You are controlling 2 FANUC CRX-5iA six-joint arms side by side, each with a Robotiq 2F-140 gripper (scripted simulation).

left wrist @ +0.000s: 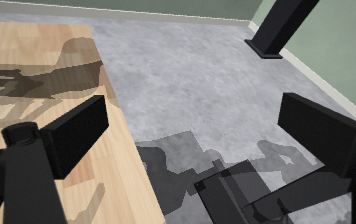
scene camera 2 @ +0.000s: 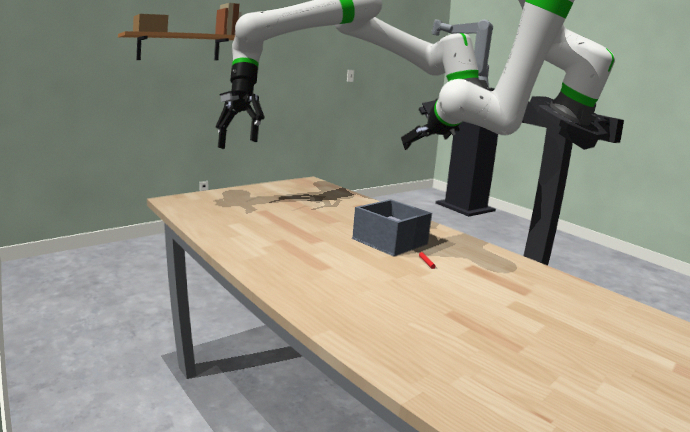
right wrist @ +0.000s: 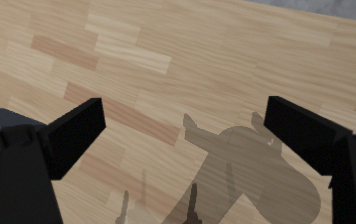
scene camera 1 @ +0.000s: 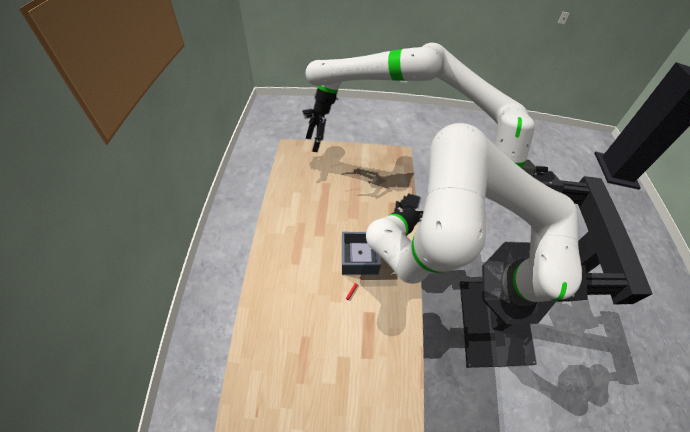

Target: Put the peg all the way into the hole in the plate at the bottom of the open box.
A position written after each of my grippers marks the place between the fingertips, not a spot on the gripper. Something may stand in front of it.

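I can see my left gripper point(left wrist: 192, 110) in the left wrist view. My right gripper point(scene camera 2: 236, 144) is visible to me too, and the right wrist view has that same right gripper at point(right wrist: 185, 111). Then there is a grey-blue box point(scene camera 2: 373, 228), which appears as well, as the box point(scene camera 1: 348, 268), while in the left wrist view it is out of frame.
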